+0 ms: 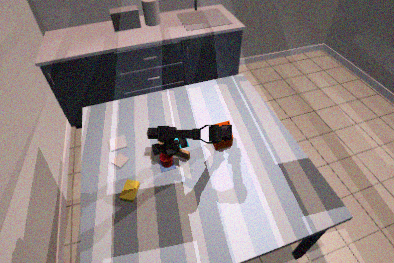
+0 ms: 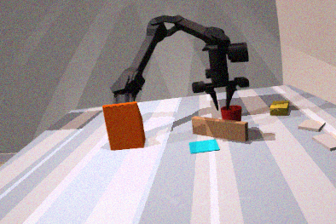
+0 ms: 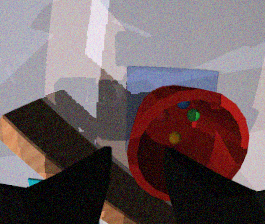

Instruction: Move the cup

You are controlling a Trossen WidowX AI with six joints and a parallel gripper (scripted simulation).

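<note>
Now: the red cup 30 mm below my gripper tip and 30 mm ahead of it. Round my gripper tip: pale blue pad 80 mm below, 30 mm ahead; then wooden block 60 mm to the right, 50 mm below, 30 mm behind; then yellow block 260 mm ahead, 110 mm to the left, 60 mm below.
</note>
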